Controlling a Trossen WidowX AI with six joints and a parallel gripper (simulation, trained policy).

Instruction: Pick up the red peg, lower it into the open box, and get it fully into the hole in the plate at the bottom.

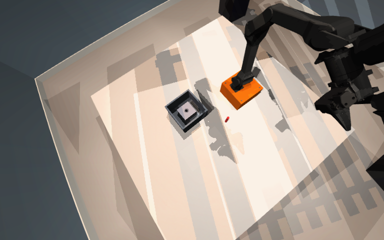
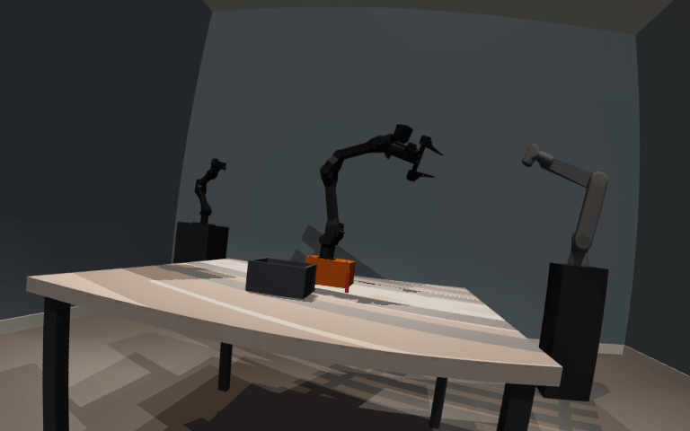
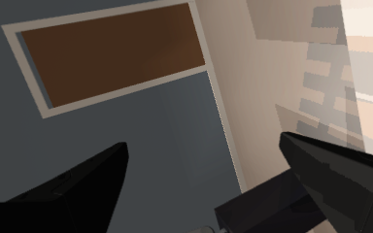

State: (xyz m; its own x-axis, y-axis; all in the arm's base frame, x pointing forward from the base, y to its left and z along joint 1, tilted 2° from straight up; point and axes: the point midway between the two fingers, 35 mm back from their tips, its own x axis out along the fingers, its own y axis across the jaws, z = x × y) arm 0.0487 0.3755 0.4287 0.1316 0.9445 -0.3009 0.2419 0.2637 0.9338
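Right now the red peg is 470 mm below my gripper tip, 290 mm to the right of it and 110 mm ahead of it. Round my gripper tip: pale plate (470 mm to the right, 470 mm below, 290 mm ahead); then dark grey box (490 mm below, 470 mm to the right, 290 mm ahead).
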